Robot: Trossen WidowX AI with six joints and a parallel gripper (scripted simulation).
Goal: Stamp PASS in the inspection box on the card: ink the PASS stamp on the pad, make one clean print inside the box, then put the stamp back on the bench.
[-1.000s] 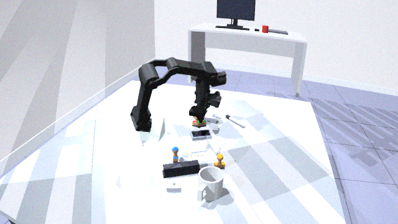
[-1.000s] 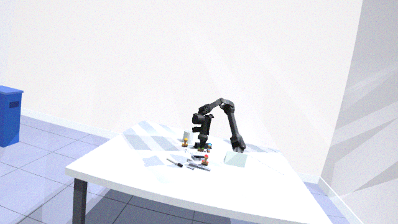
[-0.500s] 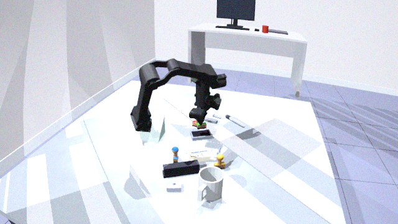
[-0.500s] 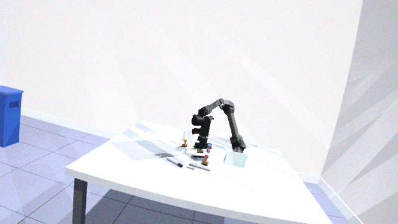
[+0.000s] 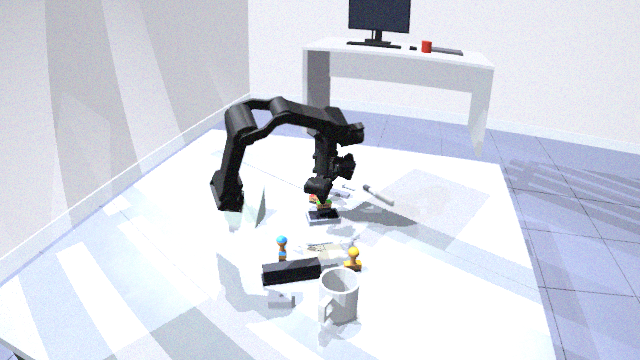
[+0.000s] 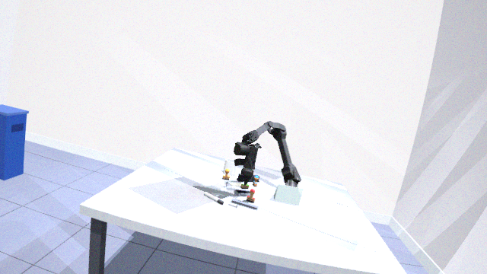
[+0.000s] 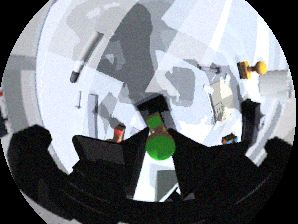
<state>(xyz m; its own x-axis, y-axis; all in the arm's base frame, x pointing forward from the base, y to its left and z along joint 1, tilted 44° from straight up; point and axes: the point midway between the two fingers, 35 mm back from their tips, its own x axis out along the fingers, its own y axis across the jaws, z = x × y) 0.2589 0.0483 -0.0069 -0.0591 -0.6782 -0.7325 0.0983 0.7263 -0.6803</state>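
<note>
Right now the ink pad is 5 cm below my gripper tip. Round my gripper tip: red-knobbed stamp: 8 cm to the left, 4 cm below, 4 cm behind; white card: 15 cm to the right, 6 cm below, 2 cm ahead; green-knobbed PASS stamp: right at my gripper tip.
</note>
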